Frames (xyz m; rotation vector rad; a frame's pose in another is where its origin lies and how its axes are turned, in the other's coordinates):
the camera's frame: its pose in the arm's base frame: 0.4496 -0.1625 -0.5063 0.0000 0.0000 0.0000
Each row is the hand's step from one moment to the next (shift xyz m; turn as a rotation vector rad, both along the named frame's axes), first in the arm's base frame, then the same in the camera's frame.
Working: the arm's base frame: its pose in the camera's frame: -0.4496 0.1625 0.5063 0.0000 0.0000 0.0000

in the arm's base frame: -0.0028 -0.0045 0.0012 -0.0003 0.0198 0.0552
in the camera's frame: -0.0028 -0.0045 0.0012 -0.0003 0.0198 0.0552
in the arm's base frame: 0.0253 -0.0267 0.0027 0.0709 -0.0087 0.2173
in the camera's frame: 0.0253 -0.0267 0.0027 0.0709 -0.0087 0.2173
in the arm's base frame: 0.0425 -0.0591 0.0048 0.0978 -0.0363 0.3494
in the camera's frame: 0.0425 -0.0591 0.0048 0.0978 -0.0363 0.3494
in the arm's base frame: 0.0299 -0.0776 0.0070 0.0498 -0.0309 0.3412
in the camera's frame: 0.0299 -0.0776 0.0070 0.0498 -0.0309 0.3412
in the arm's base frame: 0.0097 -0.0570 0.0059 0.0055 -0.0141 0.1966
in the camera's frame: 0.0097 -0.0570 0.0059 0.0055 -0.0141 0.1966
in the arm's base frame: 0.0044 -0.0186 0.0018 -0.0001 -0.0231 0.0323
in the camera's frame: 0.0044 -0.0186 0.0018 -0.0001 -0.0231 0.0323
